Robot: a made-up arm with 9 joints. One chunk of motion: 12 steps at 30 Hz.
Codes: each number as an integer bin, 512 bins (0 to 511) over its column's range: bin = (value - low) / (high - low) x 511, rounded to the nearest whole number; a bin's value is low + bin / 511 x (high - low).
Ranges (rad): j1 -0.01..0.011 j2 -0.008..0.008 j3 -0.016..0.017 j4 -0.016..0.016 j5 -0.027..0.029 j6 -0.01..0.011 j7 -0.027..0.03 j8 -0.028..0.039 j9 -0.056..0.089
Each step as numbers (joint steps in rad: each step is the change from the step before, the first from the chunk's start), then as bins.
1 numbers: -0.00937 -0.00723 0.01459 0.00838 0.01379 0.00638 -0.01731 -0.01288 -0.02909
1 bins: 15 25 474 389 372 399 87 115 95
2 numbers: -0.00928 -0.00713 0.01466 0.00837 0.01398 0.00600 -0.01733 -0.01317 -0.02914
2 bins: 18 28 475 389 374 389 87 113 95
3 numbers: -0.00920 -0.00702 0.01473 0.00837 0.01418 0.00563 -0.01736 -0.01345 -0.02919
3 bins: 19 31 476 389 376 380 86 111 94
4 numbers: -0.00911 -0.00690 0.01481 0.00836 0.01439 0.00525 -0.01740 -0.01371 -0.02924
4 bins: 22 35 477 389 378 371 86 109 94
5 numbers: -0.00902 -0.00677 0.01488 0.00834 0.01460 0.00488 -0.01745 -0.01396 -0.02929
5 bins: 24 39 478 389 380 362 86 107 94
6 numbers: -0.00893 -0.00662 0.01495 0.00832 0.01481 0.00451 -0.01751 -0.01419 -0.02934
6 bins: 26 44 479 388 382 353 85 105 94
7 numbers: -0.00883 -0.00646 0.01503 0.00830 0.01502 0.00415 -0.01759 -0.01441 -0.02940
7 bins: 28 49 480 388 383 344 84 104 94
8 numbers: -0.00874 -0.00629 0.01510 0.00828 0.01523 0.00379 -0.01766 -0.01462 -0.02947
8 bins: 31 55 482 388 385 336 84 102 93
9 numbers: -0.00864 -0.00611 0.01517 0.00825 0.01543 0.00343 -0.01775 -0.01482 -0.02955
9 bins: 33 60 483 387 387 327 83 101 93
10 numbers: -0.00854 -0.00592 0.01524 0.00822 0.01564 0.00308 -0.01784 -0.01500 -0.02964
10 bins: 36 66 484 387 389 318 82 99 93
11 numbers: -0.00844 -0.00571 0.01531 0.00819 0.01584 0.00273 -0.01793 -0.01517 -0.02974
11 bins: 38 73 485 386 391 310 81 98 93
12 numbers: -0.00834 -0.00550 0.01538 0.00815 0.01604 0.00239 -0.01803 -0.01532 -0.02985
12 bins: 40 80 486 386 393 301 80 97 92
